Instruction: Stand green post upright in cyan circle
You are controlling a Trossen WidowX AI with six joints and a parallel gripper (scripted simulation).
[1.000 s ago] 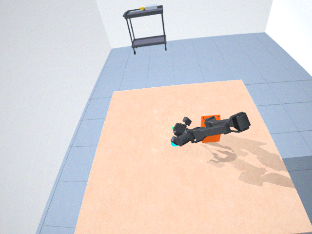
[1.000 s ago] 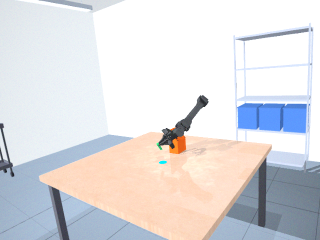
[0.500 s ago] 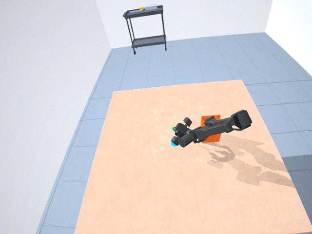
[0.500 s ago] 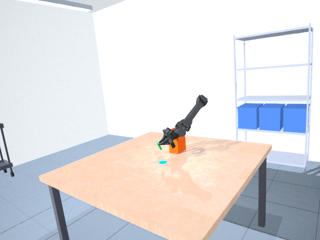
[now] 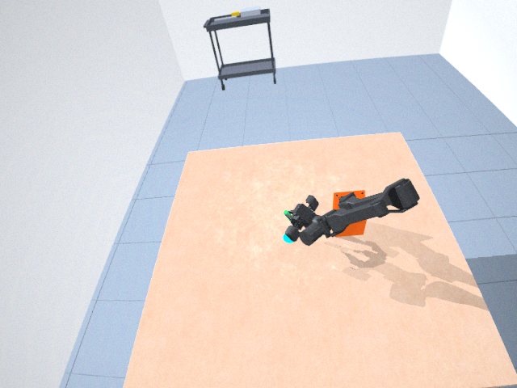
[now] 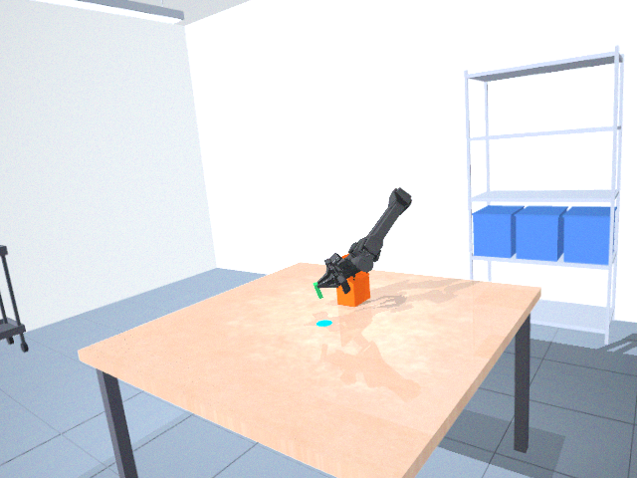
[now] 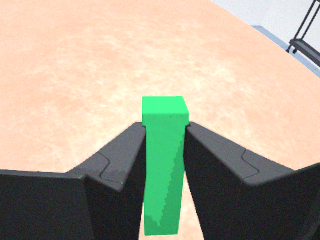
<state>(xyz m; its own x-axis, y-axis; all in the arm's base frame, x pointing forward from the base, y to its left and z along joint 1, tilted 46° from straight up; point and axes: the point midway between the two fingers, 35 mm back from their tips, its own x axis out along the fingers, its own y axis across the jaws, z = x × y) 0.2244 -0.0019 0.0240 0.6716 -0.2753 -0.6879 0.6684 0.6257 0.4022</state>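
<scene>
The cyan circle lies 20 mm to the left of my gripper tip and 140 mm below it. Round my gripper tip: green post 10 mm behind, 20 mm below.
</scene>
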